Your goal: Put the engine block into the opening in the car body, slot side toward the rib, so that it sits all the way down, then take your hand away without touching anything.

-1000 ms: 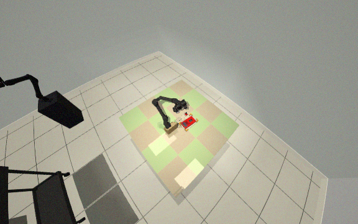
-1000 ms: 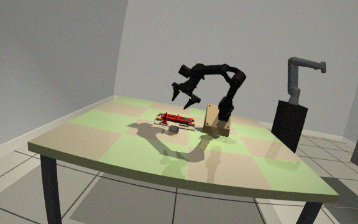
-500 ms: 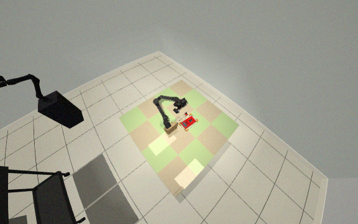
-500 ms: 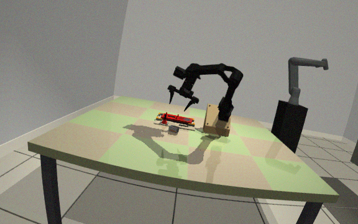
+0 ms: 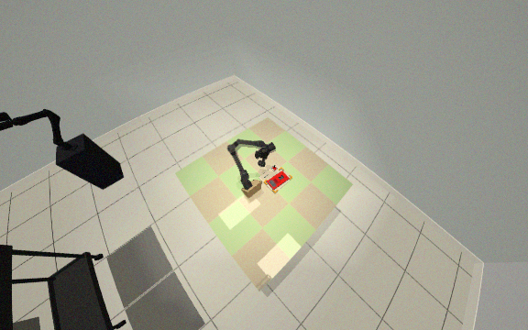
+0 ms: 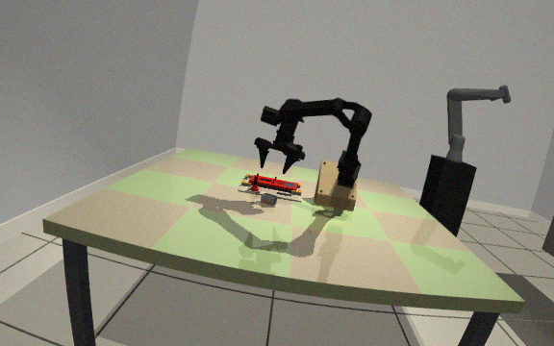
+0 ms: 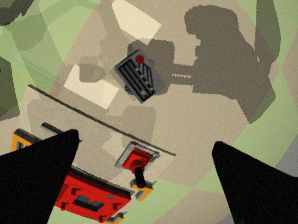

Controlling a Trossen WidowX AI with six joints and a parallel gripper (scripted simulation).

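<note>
My gripper tip is 1 cm past the grey engine block, 2 cm to the right of it and 10 cm above it.
</note>
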